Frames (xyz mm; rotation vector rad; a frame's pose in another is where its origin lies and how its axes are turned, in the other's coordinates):
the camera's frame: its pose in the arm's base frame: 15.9 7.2 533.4 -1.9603 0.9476 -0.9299
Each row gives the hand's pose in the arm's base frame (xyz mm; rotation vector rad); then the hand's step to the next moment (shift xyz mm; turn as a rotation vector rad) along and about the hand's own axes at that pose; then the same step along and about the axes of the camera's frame.
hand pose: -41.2 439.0 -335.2 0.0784 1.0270 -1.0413
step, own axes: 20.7 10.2 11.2 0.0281 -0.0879 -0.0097
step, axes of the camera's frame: 16.1 12.0 15.9 0.0231 0.0402 -0.0804
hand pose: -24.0 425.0 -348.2 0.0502 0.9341 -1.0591
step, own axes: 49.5 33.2 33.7 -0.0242 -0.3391 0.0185
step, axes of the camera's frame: 46.3 19.9 46.3 0.0713 0.0141 -0.3326
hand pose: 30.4 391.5 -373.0 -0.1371 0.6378 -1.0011
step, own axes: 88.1 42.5 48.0 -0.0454 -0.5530 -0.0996
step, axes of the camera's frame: 85.9 12.0 66.0 0.0299 0.1198 -0.5500
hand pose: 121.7 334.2 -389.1 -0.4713 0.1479 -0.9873
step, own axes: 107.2 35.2 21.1 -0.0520 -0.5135 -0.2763
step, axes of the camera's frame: 102.1 -9.0 51.7 -0.0063 0.2921 -0.5073
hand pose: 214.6 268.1 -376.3 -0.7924 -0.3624 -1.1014
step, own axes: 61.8 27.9 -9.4 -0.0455 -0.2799 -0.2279
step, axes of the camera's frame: 63.7 -14.9 20.1 0.0093 0.2373 -0.2756
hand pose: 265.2 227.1 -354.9 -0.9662 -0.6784 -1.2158
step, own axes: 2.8 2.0 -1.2 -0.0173 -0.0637 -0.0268
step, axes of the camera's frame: 3.4 -0.9 0.8 -0.0179 0.0382 -0.0574
